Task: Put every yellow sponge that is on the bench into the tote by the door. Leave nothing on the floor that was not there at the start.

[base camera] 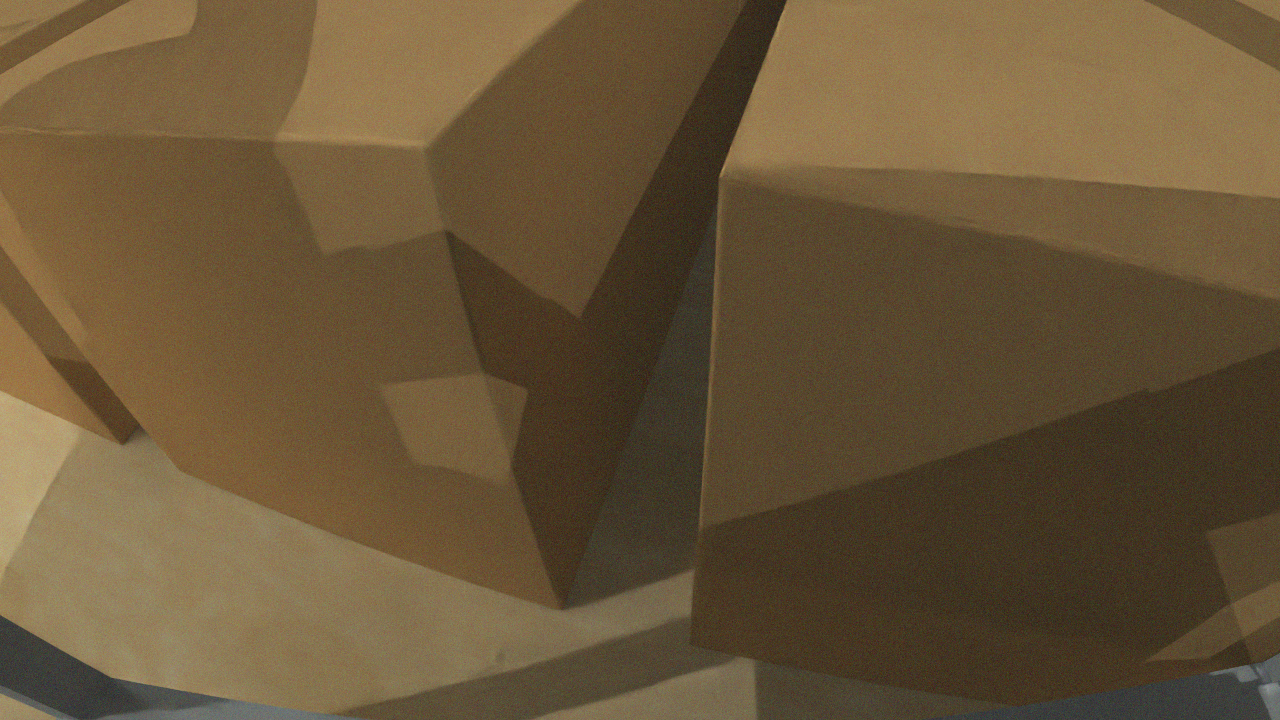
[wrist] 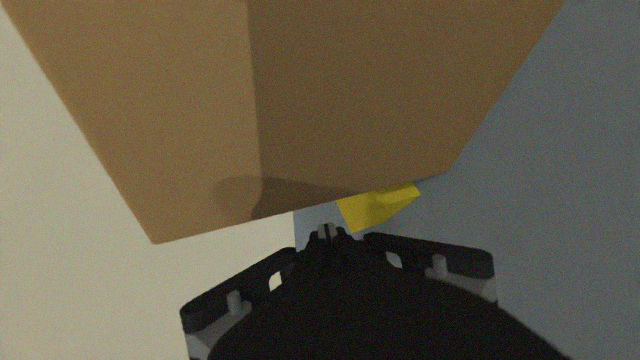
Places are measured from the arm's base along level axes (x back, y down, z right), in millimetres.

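Pixels of known places: gripper, fingertip midpoint: (wrist: 327, 234).
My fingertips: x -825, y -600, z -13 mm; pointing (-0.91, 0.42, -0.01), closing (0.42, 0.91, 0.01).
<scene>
Ahead of a thing's pixels: the offset from my fingertips to its middle. "pt": to the spot under its first point. Level surfaces: height alone.
A yellow sponge @[dx -23, dy +60, dz +44 mm] (wrist: 377, 207) shows in the wrist view just beyond the fingertips and slightly right of them. It lies on the blue-grey surface @[dy +82 mm] (wrist: 560, 225), partly hidden by a brown box @[pt dx +89, dy -25, dz +80 mm] (wrist: 350, 100). My gripper (wrist: 327, 234) is shut and empty. Its closed tips point toward the gap between the sponge and the pale area on the left. The gripper does not show in the base camera view. The tote does not show in either view.
The brown box fills the upper middle of the wrist view, above the fingertips. In the base camera view two large cardboard boxes (base camera: 313, 313) (base camera: 895, 340) stand close together with a narrow dark gap between them. Part of another box (base camera: 35, 371) shows at the left edge.
</scene>
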